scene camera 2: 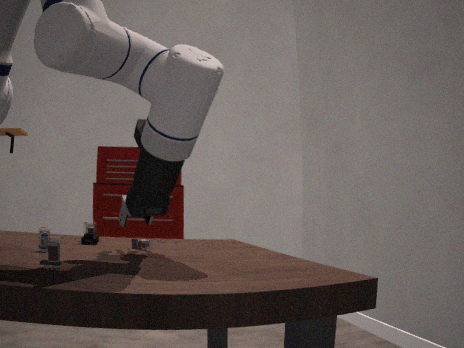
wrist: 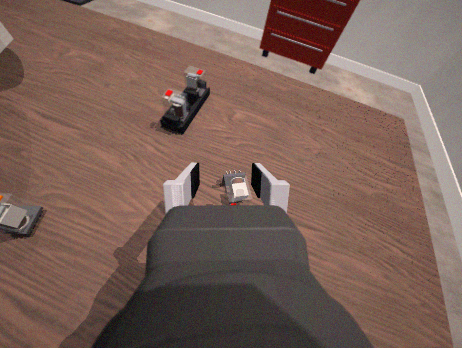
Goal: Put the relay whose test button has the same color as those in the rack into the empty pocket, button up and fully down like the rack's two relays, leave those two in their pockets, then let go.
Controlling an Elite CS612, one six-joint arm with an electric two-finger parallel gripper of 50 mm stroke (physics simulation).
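Frame: origin at the arm's base, x ahead, y left, z up, level; metres.
Where they show: gripper, fingertip midpoint: [scene camera 2: 134, 221] [wrist: 225, 173].
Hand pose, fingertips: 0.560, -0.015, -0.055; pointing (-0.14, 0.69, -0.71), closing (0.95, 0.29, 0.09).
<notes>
Things, the pixels of their top centre, and the offset from my fingertips, as dx, dy, dz. "spot": a spot on its surface instead.
- red-button relay, middle of its top: [wrist: 237, 184] [scene camera 2: 141, 239] +0.015, +0.012, -0.036
- black rack, surface spot: [wrist: 172, 124] spot: -0.098, +0.078, -0.044
- upright relay with an orange top, middle of its top: [scene camera 2: 50, 235] -0.140, -0.273, -0.013
- relay with an orange button, surface spot: [wrist: 14, 218] spot: -0.167, -0.092, -0.029
A red-button relay [scene camera 2: 141, 244] [wrist: 238, 188] lies on its side on the table, its pins pointing away from the wrist and its red button on the near side. My gripper [scene camera 2: 136, 223] [wrist: 225, 173] is open and empty, tilted, and hangs above this relay; in the wrist view the relay shows between the fingers, nearer the right one. The black rack [scene camera 2: 90, 241] [wrist: 172, 124] stands farther back to the left. It holds two upright relays with red buttons, a near one [wrist: 177, 103] and a far one [wrist: 194, 81], with a pocket between them.
An upright relay with an orange top [scene camera 2: 44, 238] stands at the left. A relay with an orange button [wrist: 14, 218] shows at the wrist view's left edge. Another relay [scene camera 2: 53, 252] stands nearer the front edge, its button colour unclear. A red cabinet [scene camera 2: 107, 200] [wrist: 300, 25] stands beyond the table.
</notes>
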